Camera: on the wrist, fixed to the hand. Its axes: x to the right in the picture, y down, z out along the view.
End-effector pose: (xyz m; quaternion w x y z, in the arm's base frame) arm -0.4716 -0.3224 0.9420 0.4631 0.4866 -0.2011 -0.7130
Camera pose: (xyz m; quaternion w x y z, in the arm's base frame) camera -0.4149 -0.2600 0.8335 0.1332 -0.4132 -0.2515 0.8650
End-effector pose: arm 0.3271 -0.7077 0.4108 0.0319 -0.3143 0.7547 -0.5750
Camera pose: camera 0.3227 -0.6256 0.5210 0.3835 0.7749 -0.3668 0.3433
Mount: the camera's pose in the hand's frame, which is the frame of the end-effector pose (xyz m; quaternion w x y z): -0.0039 -0.0843 -0.1085 0.7056 -0.0971 -0.0366 -0.7010
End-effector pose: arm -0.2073 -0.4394 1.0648 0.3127 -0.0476 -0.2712 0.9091
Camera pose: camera -0.1306 -0.3360 1.0165 0.8433 0.1594 -0.3244 0.3976
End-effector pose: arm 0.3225 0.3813 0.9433 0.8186 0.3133 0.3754 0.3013
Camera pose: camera 0.2550 0.3571 0.8260 0.8330 -0.1105 0.4253 -0.3363
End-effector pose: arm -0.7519 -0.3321 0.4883 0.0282 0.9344 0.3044 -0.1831
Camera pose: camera -0.7684 -0.2479 0.5957 0.0066 -0.4365 -0.8865 0.1536
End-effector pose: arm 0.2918 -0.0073 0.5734 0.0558 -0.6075 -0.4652 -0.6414
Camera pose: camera 0.1602 -0.0340 0.5441 0.4863 0.1314 0.6939 0.5146
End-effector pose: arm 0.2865 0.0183 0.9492 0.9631 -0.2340 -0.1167 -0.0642
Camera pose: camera 0.2888 -0.1063 0.8913 0.6075 -0.1792 -0.2754 -0.7232
